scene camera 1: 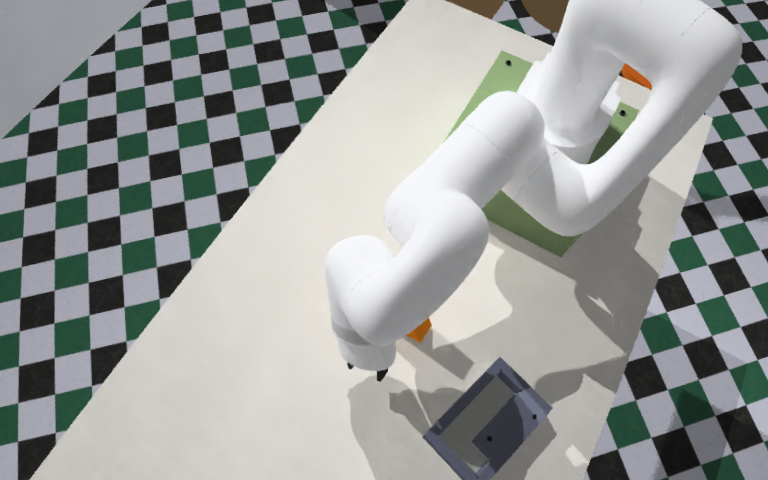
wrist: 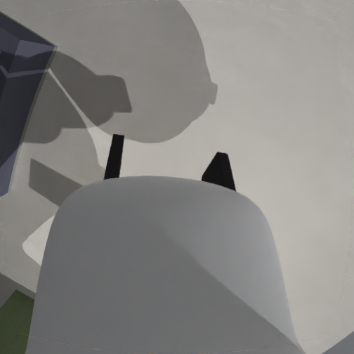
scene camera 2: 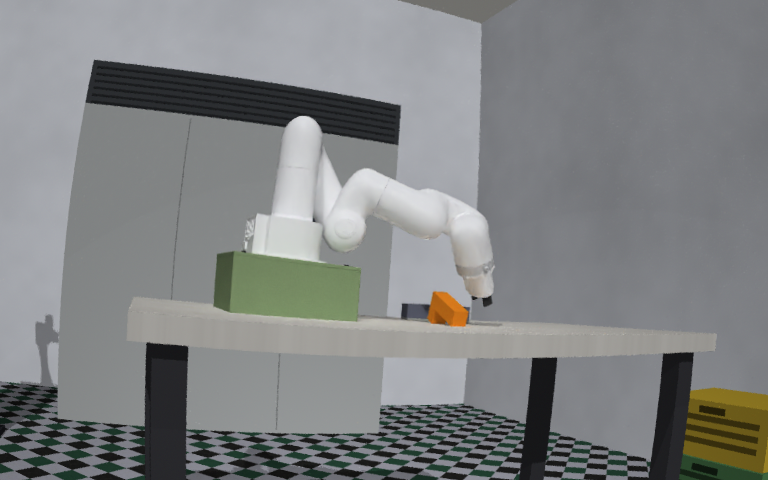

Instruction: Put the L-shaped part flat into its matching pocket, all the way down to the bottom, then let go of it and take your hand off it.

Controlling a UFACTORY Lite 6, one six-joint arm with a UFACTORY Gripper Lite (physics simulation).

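Seen in the pictures: hand at its tool point: [scene camera 1: 367,364] [scene camera 2: 481,297]; arm's base at its link origin: [scene camera 1: 546,139] [scene camera 2: 286,261].
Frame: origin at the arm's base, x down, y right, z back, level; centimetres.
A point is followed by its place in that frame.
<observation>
The orange L-shaped part [scene camera 1: 419,330] {x 6.9, y 2.8, z -31.8 cm} [scene camera 2: 448,309] {x 7.0, y 11.5, z -28.9 cm} stands tilted on the table, not lying flat. In scene camera 1 the arm hides most of it; it does not show in the wrist view. The dark blue-grey tray with the pocket [scene camera 1: 511,416] {x 6.4, y -12.4, z -35.7 cm} [scene camera 2: 414,310] {x 7.8, y -7.6, z -31.1 cm} lies on the table apart from the part; its side shows at the left of the wrist view [wrist: 11,112]. My gripper [scene camera 1: 366,373] {x 4.3, y 6.1, z -39.5 cm} [scene camera 2: 482,301] {x 4.3, y 6.1, z -39.5 cm} [wrist: 170,156] is open with its fingers apart and no thing between them. It hangs low above the table, beside the part, at a slant.
The green base block [scene camera 1: 532,226] {x 5.8, y -4.0, z -10.4 cm} [scene camera 2: 288,288] {x 5.2, y 12.6, z 2.3 cm} carries the arm at one end of the table [scene camera 1: 254,316] {x 10.0, y 23.8, z -41.0 cm} [scene camera 2: 594,339] {x 10.8, y 36.0, z -44.9 cm}. The tray lies near the table's right edge in scene camera 1. Shadows of the arm fall across the table around the tray.
</observation>
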